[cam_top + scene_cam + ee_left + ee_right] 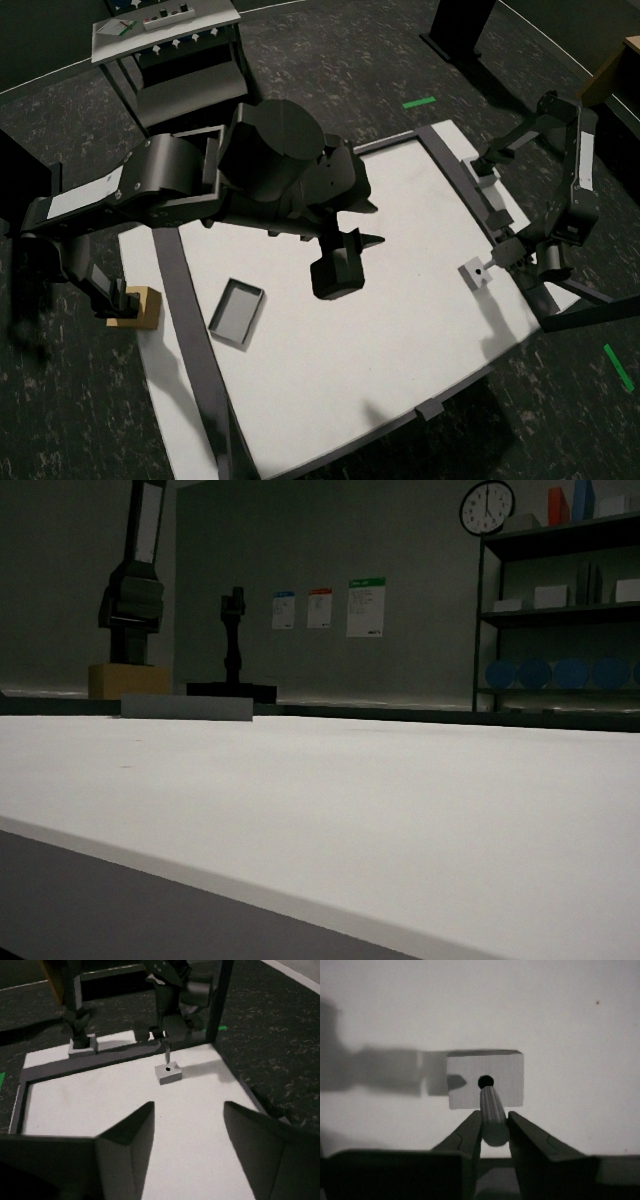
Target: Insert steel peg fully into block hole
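My right hand is 50 mm above the steel peg. Also, from my right hand: shallow grey tray (630 mm to the left, 180 mm ahead, 150 mm below); grey block (130 mm below).
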